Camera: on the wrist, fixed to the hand. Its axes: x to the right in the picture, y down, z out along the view.
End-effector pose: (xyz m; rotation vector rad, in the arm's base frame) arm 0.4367 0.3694 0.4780 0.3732 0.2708 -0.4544
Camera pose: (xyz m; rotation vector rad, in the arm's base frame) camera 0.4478 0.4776 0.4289 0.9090 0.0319 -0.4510
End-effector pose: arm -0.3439 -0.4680 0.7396 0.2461 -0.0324 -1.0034
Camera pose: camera -0.2722 -0.3979 0.6749 0.7071 -0.4082 -0.8962
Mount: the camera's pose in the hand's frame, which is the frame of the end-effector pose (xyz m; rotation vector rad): -0.0145 0.0812 -0.0862 0.5632 -0.0897 0.0922
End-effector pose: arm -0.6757 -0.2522 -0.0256 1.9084 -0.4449 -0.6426
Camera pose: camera -0.6357 -0.2149 0.0804 2.3735 -0.8341 -0.5819
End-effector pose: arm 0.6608 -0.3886 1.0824 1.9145 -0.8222 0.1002
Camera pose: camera 0.6264 -0.3313 1.1812 2.4185 -1.0184 0.3334
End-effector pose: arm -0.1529 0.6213 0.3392 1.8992 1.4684 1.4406
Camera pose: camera -0.1837 0.5501 0.4298 -2.2729 -1.8529 -0.9931
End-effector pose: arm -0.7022 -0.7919 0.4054 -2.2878 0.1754 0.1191
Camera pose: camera -0.7274 -0.9085 0.4045 -1.7107 0.2346 0.1929
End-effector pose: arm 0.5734 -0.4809 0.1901 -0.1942 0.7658 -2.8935
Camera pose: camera 0.5822 -0.5068 0.0740 -0.2113 -0.0673 -2.8500
